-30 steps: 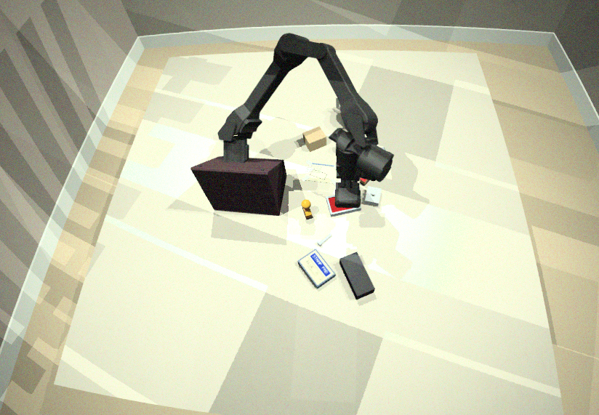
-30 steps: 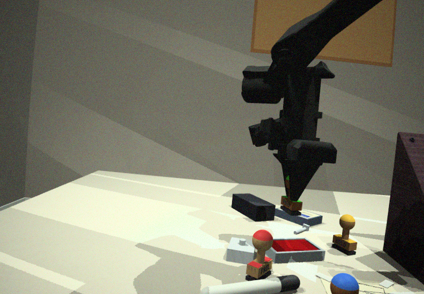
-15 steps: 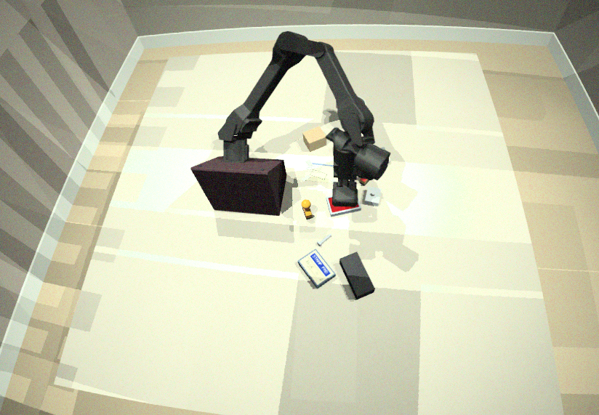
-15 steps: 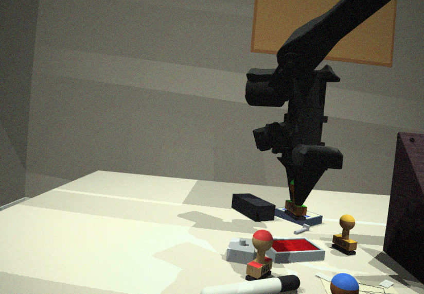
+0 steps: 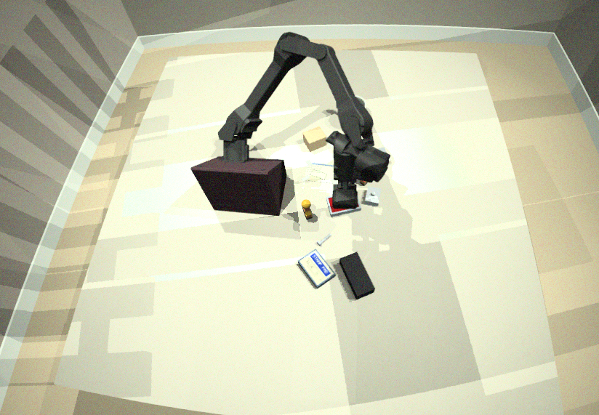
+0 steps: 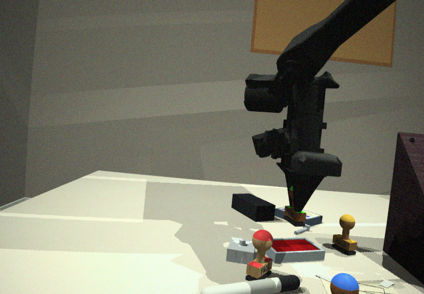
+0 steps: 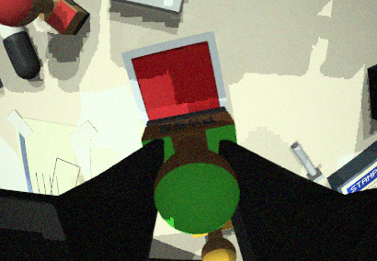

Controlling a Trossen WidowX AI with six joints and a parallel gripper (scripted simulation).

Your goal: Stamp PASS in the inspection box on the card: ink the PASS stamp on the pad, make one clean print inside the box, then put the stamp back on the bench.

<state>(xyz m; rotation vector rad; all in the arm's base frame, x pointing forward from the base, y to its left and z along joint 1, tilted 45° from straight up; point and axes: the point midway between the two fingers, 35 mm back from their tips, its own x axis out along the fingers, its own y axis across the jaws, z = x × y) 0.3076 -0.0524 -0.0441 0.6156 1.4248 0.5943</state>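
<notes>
Now: the red ink pad 70 mm below my gripper tip. Also, from my gripper tip: green-knobbed stamp right at my gripper tip; then grey block 90 mm ahead, 60 mm below, 30 mm to the left; then yellow stamp 100 mm behind, 60 mm below, 30 mm to the right.
</notes>
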